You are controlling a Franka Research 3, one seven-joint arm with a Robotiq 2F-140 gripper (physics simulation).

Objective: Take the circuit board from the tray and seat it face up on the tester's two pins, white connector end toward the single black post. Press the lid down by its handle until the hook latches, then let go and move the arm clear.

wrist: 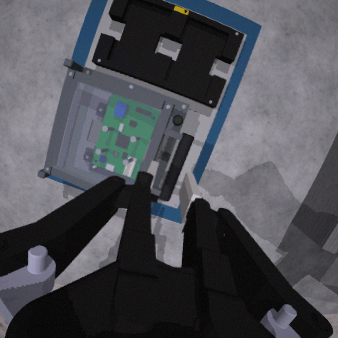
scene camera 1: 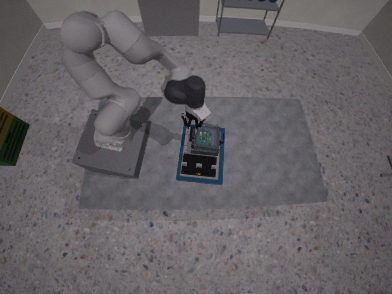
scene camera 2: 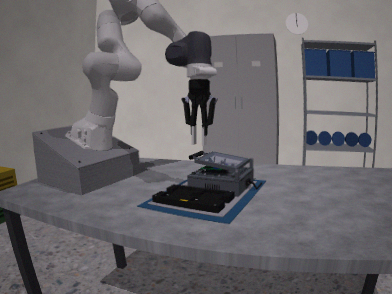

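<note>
The green circuit board [scene camera 1: 204,137] [scene camera 2: 215,169] [wrist: 122,140] lies face up in the grey tester [scene camera 2: 215,182], under the clear lid [scene camera 2: 225,160]. Its white connector is at the end nearer the gripper in the wrist view; the pins are hidden. The lid stands partly raised, with a gap above the tester's base. Its black bar handle [scene camera 2: 197,155] [wrist: 179,167] is on the side toward the robot base. My gripper [scene camera 1: 193,126] [scene camera 2: 199,143] [wrist: 168,177] is partly open and empty, above the handle's end, with its fingertips apart from it in the second scene view. The black tray [scene camera 1: 190,165] [scene camera 2: 192,197] [wrist: 140,40] holds no board.
The tray and tester stand side by side on a blue-bordered mat [scene camera 1: 223,170] [scene camera 2: 240,204] [wrist: 230,75]. A round black knob [wrist: 177,120] is beside the handle. The grey robot pedestal [scene camera 1: 112,155] [scene camera 2: 80,167] stands left of the mat. A cabinet [scene camera 2: 245,95] and shelf rack [scene camera 2: 304,100] are behind the table.
</note>
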